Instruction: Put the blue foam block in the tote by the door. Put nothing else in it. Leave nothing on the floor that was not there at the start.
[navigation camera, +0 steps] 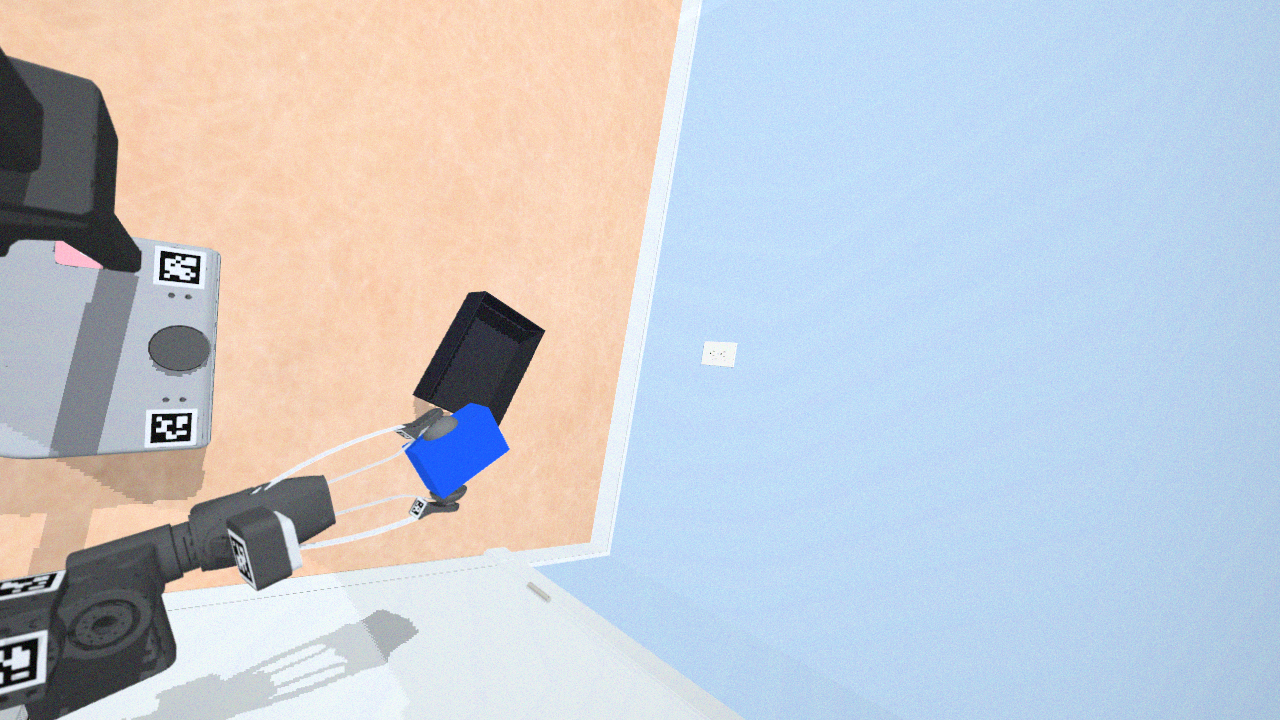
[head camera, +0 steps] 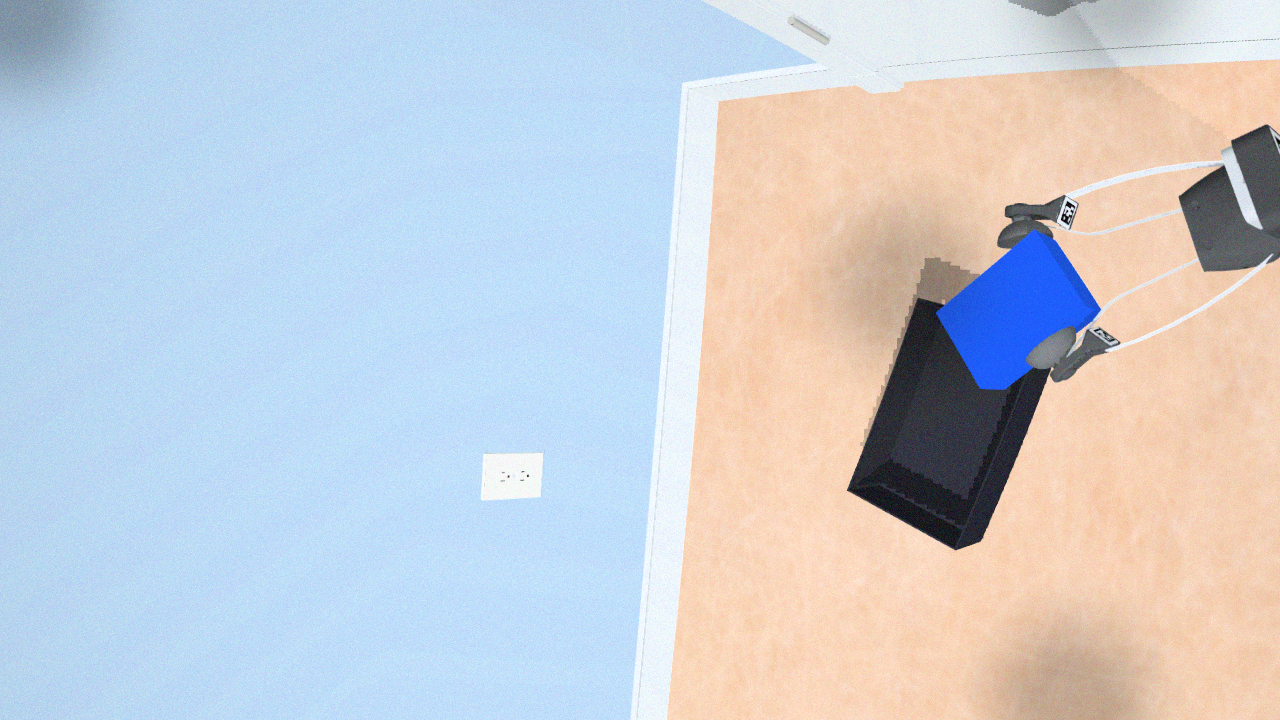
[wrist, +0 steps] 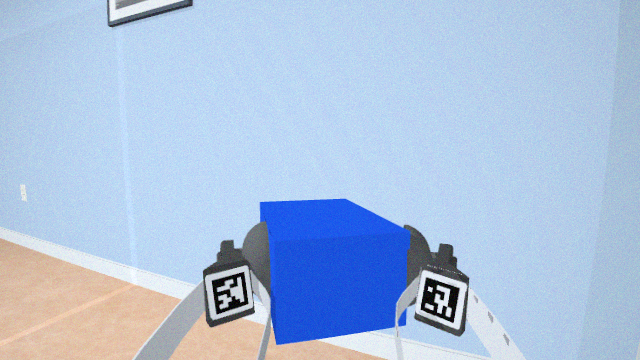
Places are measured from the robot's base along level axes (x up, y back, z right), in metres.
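Pixels of known places: gripper, between the fingertips: (navigation camera: pixel 461 453) (head camera: pixel 1013 303) (wrist: pixel 331 249); robot's base, origin of its link: (navigation camera: pixel 178 344).
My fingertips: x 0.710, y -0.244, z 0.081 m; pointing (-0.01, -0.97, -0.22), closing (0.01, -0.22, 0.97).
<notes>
Ahead of a thing's pixels: the offset from my fingertips to its top centre.
The blue foam block @[dx +0.022, dy +0.004, dz -0.006 m] (head camera: pixel 1011 308) (navigation camera: pixel 460 452) (wrist: pixel 337 280) is between the two round fingertips of my gripper (head camera: pixel 1038 291) (navigation camera: pixel 444 461) (wrist: pixel 331 249), which is shut on it. The block is held up off the floor. The black tote @[dx -0.609, dy -0.334, dz -0.074 m] (head camera: pixel 1016 456) (navigation camera: pixel 515 376) stands on the floor, open at the top. In the head camera view the block overlaps the tote's upper right end; in the navigation camera view it overlaps the tote's lower end. The part of the tote behind the block is hidden. The tote does not show in the wrist view.
A blue wall (head camera: pixel 358 268) (navigation camera: pixel 939 268) (wrist: pixel 350 100) with a white outlet @[dx -0.252, dy -0.880, dz -0.140 m] (head camera: pixel 512 476) (navigation camera: pixel 719 353) (wrist: pixel 23 192) rises beyond the tote. The white door (head camera: pixel 966 40) (navigation camera: pixel 465 644) is close to the gripper's side. My base (navigation camera: pixel 107 358) is at the left in the navigation camera view.
</notes>
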